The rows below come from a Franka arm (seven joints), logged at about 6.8 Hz.
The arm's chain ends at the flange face. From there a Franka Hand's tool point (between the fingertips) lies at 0.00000 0.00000 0.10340 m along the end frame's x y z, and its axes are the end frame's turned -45 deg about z.
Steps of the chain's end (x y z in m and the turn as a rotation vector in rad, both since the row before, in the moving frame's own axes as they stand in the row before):
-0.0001 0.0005 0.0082 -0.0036 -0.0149 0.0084
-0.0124 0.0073 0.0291 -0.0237 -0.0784 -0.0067
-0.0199 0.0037 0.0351 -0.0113 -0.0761 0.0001
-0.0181 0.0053 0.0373 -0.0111 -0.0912 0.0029
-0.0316 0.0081 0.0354 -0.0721 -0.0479 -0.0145
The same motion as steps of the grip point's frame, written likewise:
-0.0018 -0.0005 0.0082 0.0080 -0.0131 0.0084
-0.0214 -0.0076 0.0288 0.0387 -0.0722 -0.0067
-0.0231 -0.0162 0.0348 0.0458 -0.0618 0.0001
-0.0240 -0.0149 0.0369 0.0566 -0.0723 0.0029
-0.0368 -0.0148 0.0350 -0.0171 -0.0849 -0.0145

